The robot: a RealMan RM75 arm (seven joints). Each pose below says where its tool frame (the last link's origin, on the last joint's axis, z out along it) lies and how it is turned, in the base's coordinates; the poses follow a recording.
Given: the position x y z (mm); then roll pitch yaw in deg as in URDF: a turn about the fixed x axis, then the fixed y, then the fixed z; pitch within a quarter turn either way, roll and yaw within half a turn.
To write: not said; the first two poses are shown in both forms.
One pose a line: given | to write
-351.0, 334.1, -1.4, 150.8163, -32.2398, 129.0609 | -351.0, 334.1, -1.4, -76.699, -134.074, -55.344
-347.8, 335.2, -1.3, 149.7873, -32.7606, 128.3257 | -347.8, 335.2, -1.3, -77.944, -132.992, -57.020
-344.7, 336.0, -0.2, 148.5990, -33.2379, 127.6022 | -344.7, 336.0, -0.2, -79.244, -131.911, -58.883
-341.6, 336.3, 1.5, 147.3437, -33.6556, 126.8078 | -341.6, 336.3, 1.5, -80.671, -130.824, -60.835
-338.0, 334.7, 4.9, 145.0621, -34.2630, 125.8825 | -338.0, 334.7, 4.9, -82.624, -129.198, -64.182
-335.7, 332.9, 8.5, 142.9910, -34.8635, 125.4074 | -335.7, 332.9, 8.5, -83.921, -127.780, -67.110
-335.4, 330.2, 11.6, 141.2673, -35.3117, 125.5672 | -335.4, 330.2, 11.6, -84.298, -126.879, -69.357
